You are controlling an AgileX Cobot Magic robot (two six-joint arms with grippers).
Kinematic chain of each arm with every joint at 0, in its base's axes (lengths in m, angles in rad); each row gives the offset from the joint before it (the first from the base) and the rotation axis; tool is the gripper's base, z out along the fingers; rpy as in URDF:
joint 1: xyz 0 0 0.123 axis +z
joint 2: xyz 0 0 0 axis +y
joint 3: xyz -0.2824 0 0.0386 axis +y
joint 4: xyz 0.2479 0 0.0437 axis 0.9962 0 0.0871
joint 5: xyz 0 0 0 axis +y
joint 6: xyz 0.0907 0 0.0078 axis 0.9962 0 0.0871
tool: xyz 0 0 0 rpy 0 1.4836 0
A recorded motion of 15 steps. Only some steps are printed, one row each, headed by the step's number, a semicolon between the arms.
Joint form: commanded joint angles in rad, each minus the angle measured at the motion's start. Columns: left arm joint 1, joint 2, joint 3, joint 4, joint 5, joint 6; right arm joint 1, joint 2, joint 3, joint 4, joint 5, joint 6.
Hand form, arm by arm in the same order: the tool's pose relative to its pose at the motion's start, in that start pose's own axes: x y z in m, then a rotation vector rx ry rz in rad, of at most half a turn. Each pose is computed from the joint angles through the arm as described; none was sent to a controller.
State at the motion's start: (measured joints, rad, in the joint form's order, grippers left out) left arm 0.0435 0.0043 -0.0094 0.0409 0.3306 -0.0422; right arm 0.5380 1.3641 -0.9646 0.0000 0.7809 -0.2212
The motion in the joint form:
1: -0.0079 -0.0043 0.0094 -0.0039 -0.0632 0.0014; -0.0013 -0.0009 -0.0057 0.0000 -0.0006 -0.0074
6: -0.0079 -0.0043 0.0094 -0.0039 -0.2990 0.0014; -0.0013 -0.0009 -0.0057 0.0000 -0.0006 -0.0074
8: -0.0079 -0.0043 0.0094 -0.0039 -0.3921 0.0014; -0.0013 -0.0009 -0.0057 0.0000 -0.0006 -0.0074
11: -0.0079 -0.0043 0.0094 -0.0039 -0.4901 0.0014; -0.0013 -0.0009 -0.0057 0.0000 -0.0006 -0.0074
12: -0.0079 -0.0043 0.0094 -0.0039 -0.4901 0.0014; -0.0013 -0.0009 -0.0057 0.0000 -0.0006 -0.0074
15: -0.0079 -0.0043 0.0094 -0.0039 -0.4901 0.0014; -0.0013 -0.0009 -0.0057 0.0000 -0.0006 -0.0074
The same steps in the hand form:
1: -0.0029 -0.0008 0.0005 0.0115 -0.0580 -0.0006; -0.0014 -0.0007 -0.0014 0.0022 -0.0069 -0.0062
6: -0.0240 -0.0016 -0.0032 0.0210 -0.2936 -0.0017; -0.0014 -0.0007 -0.0014 0.0022 -0.0069 -0.0062
8: -0.0319 -0.0019 -0.0061 0.0247 -0.3866 -0.0021; -0.0014 -0.0007 -0.0014 0.0022 -0.0069 -0.0062
11: -0.0400 -0.0022 -0.0098 0.0286 -0.4845 -0.0026; -0.0014 -0.0007 -0.0014 0.0022 -0.0069 -0.0062
12: -0.0400 -0.0022 -0.0098 0.0286 -0.4845 -0.0026; -0.0014 -0.0007 -0.0014 0.0022 -0.0069 -0.0062
15: -0.0400 -0.0022 -0.0098 0.0286 -0.4845 -0.0026; -0.0014 -0.0007 -0.0014 0.0022 -0.0069 -0.0062

